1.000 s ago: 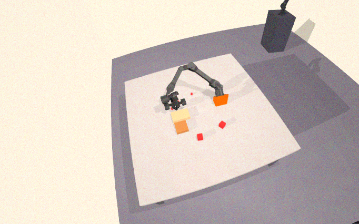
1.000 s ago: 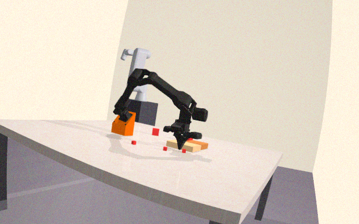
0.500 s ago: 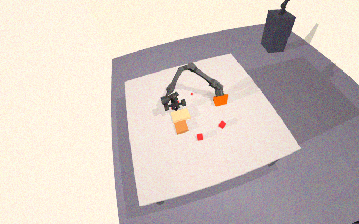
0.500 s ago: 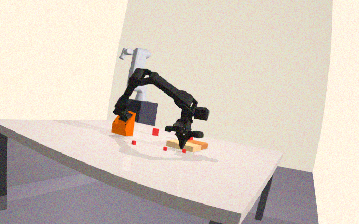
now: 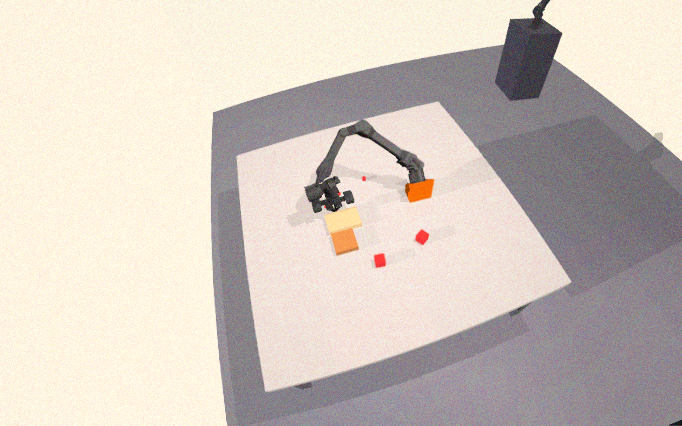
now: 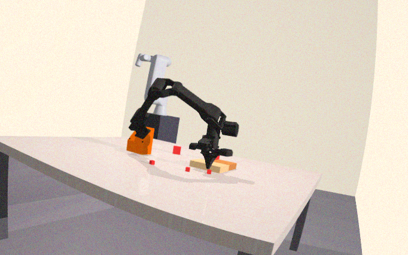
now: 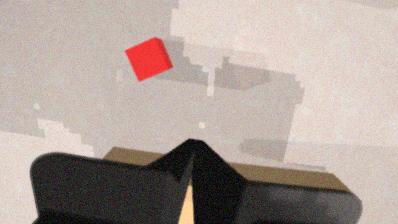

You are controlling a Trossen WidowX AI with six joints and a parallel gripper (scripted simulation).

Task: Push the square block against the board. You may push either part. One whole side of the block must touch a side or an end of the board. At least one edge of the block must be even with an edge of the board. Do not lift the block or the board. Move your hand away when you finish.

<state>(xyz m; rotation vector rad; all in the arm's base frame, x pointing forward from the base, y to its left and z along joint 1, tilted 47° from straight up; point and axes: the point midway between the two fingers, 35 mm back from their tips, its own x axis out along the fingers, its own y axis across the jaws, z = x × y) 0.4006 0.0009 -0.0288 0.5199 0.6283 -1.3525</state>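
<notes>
The cream board lies 30 mm behind my gripper tip and 60 mm to the left of it. From my gripper tip the other things lie so: orange square block 20 mm behind, 170 mm to the left.
</notes>
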